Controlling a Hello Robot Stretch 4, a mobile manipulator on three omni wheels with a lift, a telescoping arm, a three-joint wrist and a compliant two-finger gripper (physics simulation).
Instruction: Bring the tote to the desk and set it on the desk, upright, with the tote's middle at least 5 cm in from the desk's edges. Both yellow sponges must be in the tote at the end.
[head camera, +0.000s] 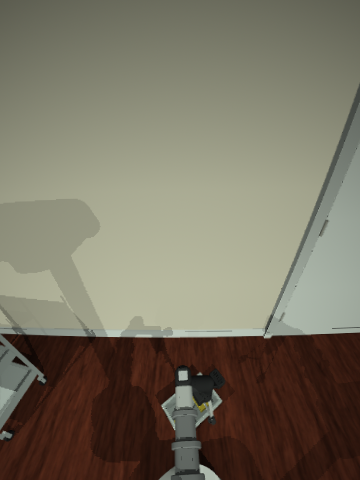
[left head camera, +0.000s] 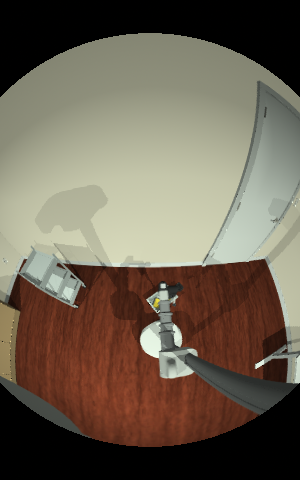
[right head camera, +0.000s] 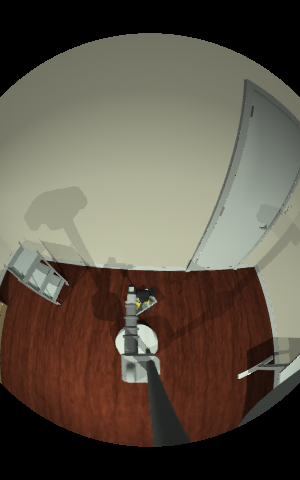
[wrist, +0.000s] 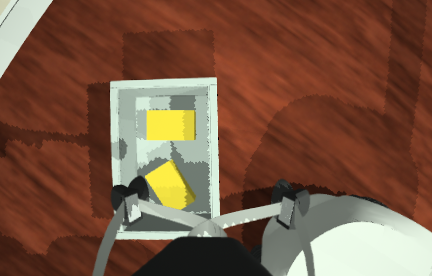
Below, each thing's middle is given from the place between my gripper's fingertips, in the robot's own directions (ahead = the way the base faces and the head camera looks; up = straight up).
My hand is 310 mm above the grey tote (wrist: 132, 155), 80 mm short of it and 40 mm to the right of it.
